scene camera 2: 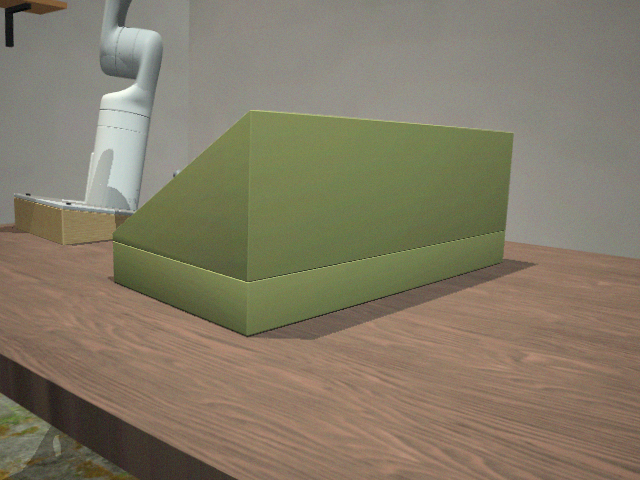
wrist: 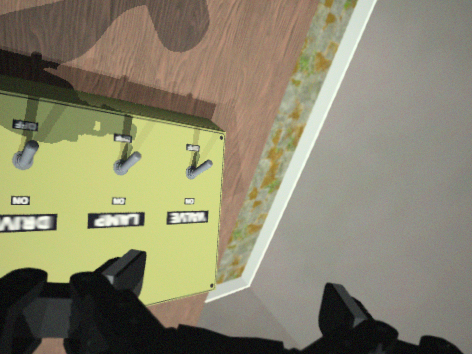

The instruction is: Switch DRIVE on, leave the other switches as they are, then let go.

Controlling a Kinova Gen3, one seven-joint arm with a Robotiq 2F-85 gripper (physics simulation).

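Pixels of known places: gripper, between the fingertips: [wrist: 232,286]; arm's base, origin of its link: [scene camera 2: 112,206].
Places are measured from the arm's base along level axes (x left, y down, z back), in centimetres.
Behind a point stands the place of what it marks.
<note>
The green sloped switch box [scene camera 2: 372,191] @(x -9.4, y -8.3, z -61.3 cm) [wrist: 172,255] @(x 14.8, y -12.2, z -57.6 cm) stands on the table; its switch face is turned away in the scene view. In the wrist view its labels appear upside down. The DRIVE switch [wrist: 30,150] @(x -5.0, y -9.3, z -40.7 cm) is at the left edge, its label partly cut off. The LAMP switch [wrist: 130,160] @(x 6.5, y -8.7, z -42.4 cm) is in the middle and the VALVE switch [wrist: 202,168] @(x 18.5, y -8.4, z -44.2 cm) at the right. All three grey levers lean toward their OFF labels. My gripper [wrist: 232,286] @(x -1.1, y -36.7, z -33.3 cm) is open and empty, its fingers apart at the bottom of the wrist view, touching no lever. It does not show in the scene view.
The white arm [scene camera 2: 121,149] @(x -0.6, y -10.7, z -4.0 cm) rises from a base on a wooden block [scene camera 2: 87,227] @(x -11.5, y 1.4, z -10.4 cm) behind the box at the left. A wooden shelf [scene camera 2: 38,6] is at the upper left. The wooden table [scene camera 2: 413,372] @(x -23.2, y 3.8, z -74.1 cm) [wrist: 255,45] @(x 31.8, y 3.8, z -26.0 cm) ends near a white wall strip [wrist: 310,160].
</note>
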